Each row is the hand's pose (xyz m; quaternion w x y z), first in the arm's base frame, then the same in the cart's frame.
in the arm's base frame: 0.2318 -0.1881 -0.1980 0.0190 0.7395 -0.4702 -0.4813
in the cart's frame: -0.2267 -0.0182 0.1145 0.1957 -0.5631 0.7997 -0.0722
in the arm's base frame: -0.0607 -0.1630 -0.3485 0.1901 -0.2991 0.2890 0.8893
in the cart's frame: -0.2210 -0.0012 -0.2149 0.5623 -0.5382 0.4955 0.3855
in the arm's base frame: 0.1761 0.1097 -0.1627 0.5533 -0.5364 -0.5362 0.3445
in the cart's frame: -0.0012 0.1829 0.0727 0.1889 -0.9237 -0.3273 -0.0626
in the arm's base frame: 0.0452 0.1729 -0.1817 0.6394 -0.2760 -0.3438 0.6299
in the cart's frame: 0.0253 0.2537 -0.0529 0.5252 -0.7926 -0.2535 0.1782
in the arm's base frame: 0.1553 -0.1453 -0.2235 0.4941 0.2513 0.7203 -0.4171
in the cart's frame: -0.2000 0.0153 0.0338 0.5746 0.5414 0.1145 -0.6029
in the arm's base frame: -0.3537 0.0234 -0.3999 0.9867 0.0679 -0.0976 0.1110
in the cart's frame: -0.1194 0.1734 -0.5020 0.7662 -0.2976 -0.4987 -0.2751
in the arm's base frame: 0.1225 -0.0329 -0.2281 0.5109 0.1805 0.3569 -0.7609
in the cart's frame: -0.1104 0.0823 -0.0009 0.2676 0.4796 -0.2276 -0.8041
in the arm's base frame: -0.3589 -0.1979 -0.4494 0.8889 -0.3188 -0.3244 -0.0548
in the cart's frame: -0.2899 0.0252 -0.5230 0.4232 -0.5869 -0.5090 -0.4663
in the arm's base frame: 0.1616 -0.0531 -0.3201 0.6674 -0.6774 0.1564 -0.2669
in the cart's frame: -0.0775 -0.0137 -0.0111 0.2803 -0.5057 0.0437 -0.8147
